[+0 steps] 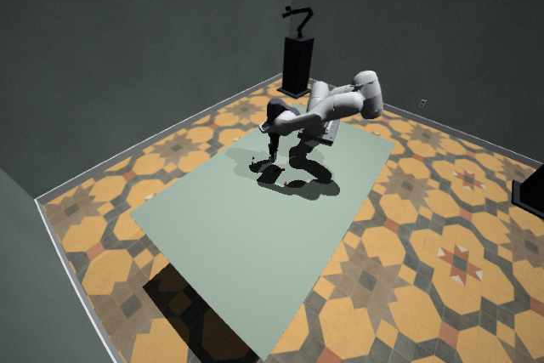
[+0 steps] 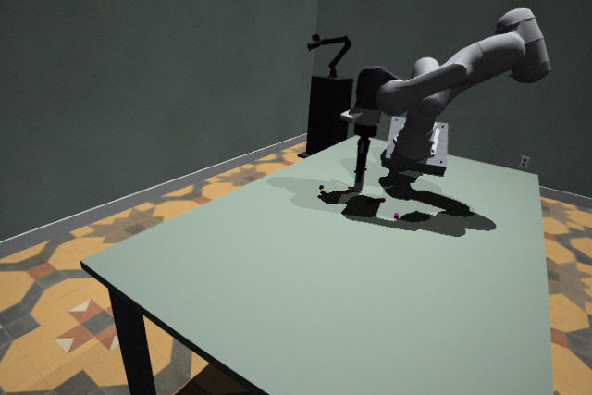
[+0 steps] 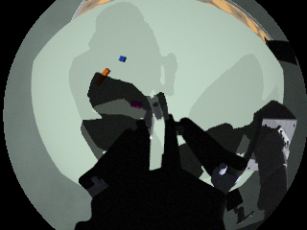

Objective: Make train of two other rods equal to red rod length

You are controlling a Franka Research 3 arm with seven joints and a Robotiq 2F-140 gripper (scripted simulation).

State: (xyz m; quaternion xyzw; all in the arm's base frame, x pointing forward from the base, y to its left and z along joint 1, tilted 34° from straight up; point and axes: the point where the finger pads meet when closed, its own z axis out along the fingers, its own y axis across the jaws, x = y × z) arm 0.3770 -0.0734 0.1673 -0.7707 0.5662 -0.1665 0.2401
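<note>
Right now my hand is 3 cm above the grey rod. From my hand the other things lie so: red rod (9 cm to the left, 5 cm ahead, 3 cm below); blue rod (10 cm to the right, 8 cm ahead, 3 cm below); orange rod (12 cm ahead, 6 cm to the right, 3 cm below).
</note>
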